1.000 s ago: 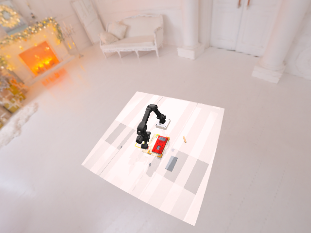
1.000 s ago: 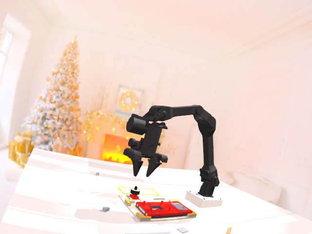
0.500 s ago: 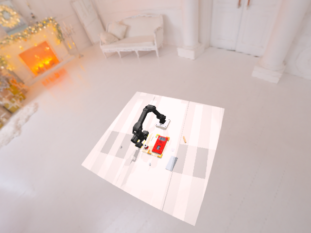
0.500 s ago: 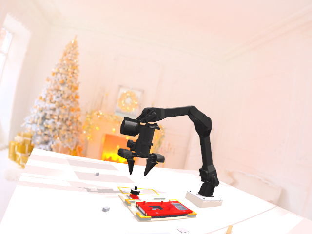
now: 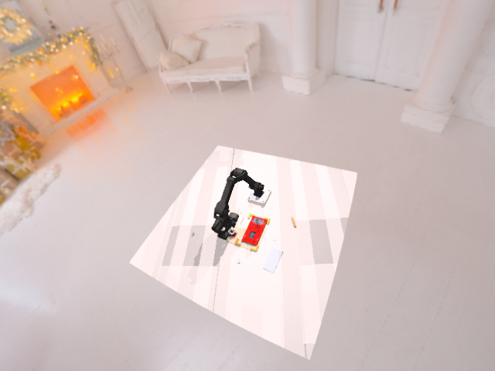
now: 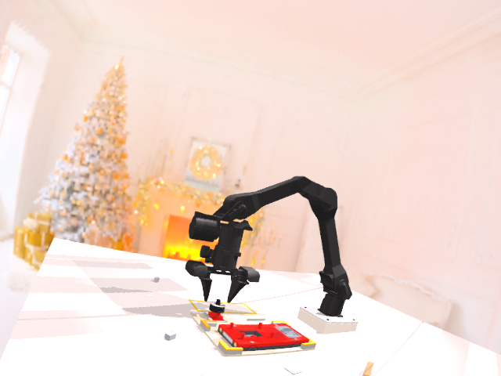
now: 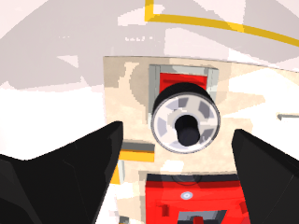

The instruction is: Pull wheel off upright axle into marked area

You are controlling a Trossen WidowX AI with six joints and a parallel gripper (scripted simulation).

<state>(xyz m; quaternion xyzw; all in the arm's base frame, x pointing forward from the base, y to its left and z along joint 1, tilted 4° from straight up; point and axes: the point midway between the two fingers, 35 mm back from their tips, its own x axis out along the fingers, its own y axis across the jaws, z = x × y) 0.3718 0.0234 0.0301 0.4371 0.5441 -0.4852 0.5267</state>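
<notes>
The wheel is 2 cm below my gripper tip. Round my gripper tip: grey plate (1 cm ahead, 32 cm to the left, 5 cm below); wooden peg (28 cm behind, 31 cm to the left, 4 cm below); dark axle (2 cm below).
</notes>
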